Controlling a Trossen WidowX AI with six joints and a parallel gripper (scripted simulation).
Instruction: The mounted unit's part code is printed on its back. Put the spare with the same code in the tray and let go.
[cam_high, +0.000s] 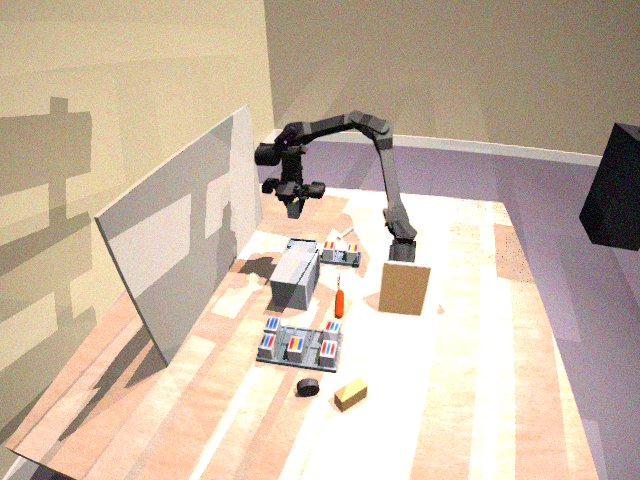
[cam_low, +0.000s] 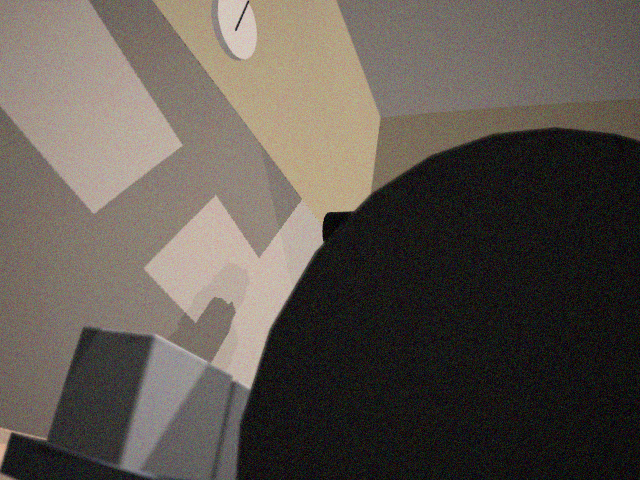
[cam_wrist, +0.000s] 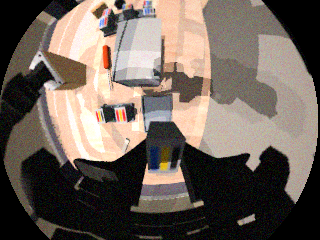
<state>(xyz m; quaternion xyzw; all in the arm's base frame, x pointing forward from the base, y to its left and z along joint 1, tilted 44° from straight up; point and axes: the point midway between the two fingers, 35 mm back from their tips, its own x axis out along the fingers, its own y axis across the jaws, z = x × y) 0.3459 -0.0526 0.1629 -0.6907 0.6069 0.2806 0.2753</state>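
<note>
The tray lies 15 cm below my gripper tip. The rest, counted from my gripper tip: tall grey panel: 19 cm ahead, 18 cm to the left, 7 cm above; black puck: 49 cm to the left, 20 cm behind, 13 cm below; mounted unit: 18 cm to the left, 11 cm below, 6 cm behind.
</note>
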